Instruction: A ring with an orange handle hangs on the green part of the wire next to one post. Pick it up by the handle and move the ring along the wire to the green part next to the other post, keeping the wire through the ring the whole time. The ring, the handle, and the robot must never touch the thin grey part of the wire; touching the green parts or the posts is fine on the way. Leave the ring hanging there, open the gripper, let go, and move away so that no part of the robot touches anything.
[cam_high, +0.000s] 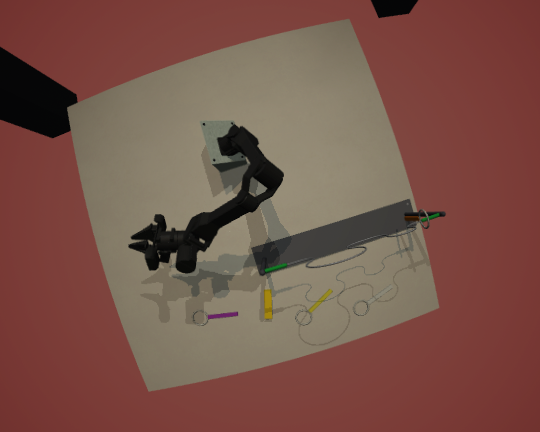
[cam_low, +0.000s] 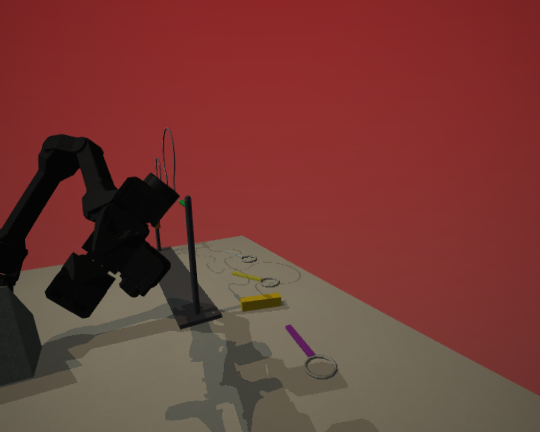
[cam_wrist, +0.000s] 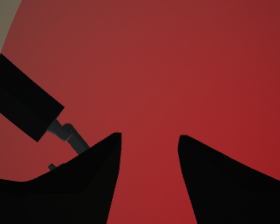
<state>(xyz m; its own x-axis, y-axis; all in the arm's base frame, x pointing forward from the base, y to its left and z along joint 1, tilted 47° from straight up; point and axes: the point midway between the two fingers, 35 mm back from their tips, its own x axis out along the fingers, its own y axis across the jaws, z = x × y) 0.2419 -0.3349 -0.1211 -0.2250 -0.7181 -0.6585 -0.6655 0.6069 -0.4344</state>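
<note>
Right now my gripper tip is 180 mm short of the orange-handled ring, 900 mm to the right of it and 80 mm above it. Round my gripper tip: purple-handled ring: 360 mm ahead, 100 mm to the left, 310 mm below; yellow-handled ring: 430 mm ahead, 490 mm to the left, 310 mm below; yellow block: 360 mm ahead, 330 mm to the left, 300 mm below.
</note>
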